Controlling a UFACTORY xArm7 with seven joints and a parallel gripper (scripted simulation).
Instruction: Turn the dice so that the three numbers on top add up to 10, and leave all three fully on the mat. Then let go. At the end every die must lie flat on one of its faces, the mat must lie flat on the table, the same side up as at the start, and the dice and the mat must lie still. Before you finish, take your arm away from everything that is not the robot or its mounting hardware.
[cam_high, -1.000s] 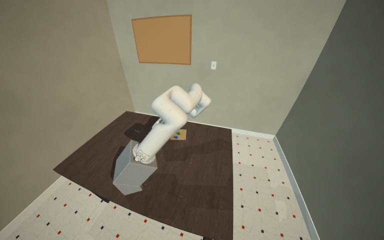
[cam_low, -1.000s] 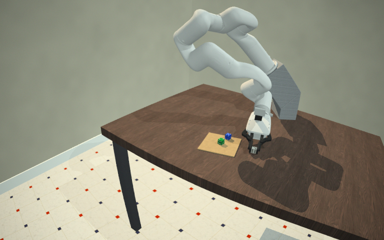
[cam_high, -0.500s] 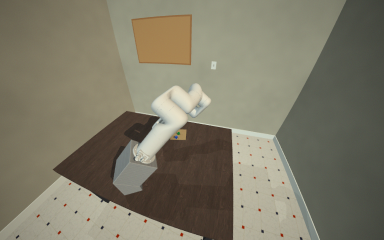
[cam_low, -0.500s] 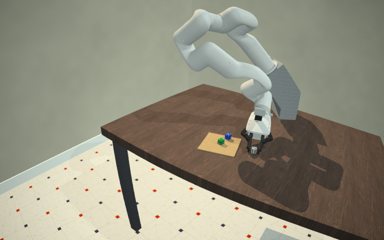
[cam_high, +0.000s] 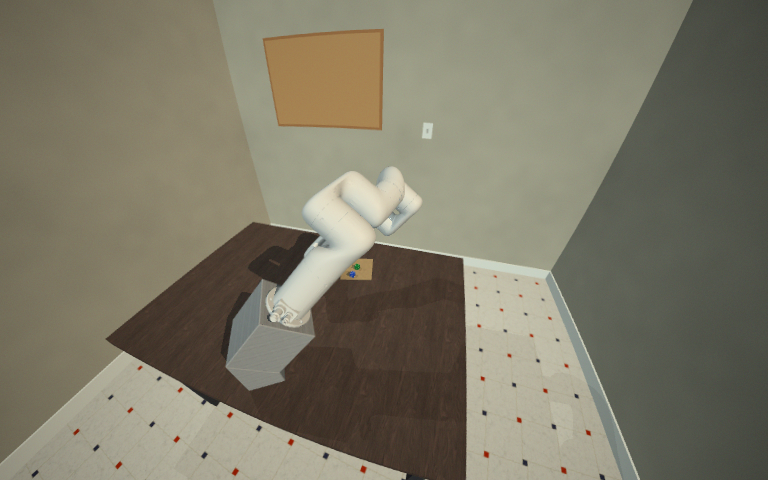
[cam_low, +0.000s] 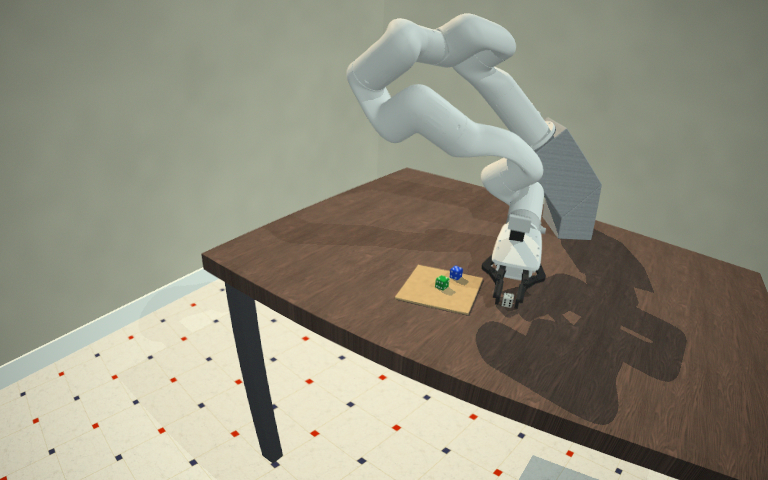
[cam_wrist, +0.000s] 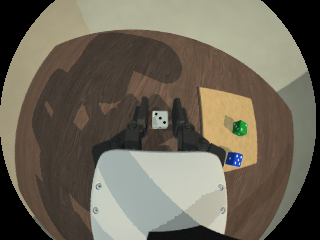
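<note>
The white die is 10 mm below my hand. Also, from my hand: green die: 10 mm behind, 130 mm to the right, 10 mm below; tan mat: 10 mm behind, 140 mm to the right, 20 mm below; blue die: 60 mm behind, 120 mm to the right, 10 mm below.
</note>
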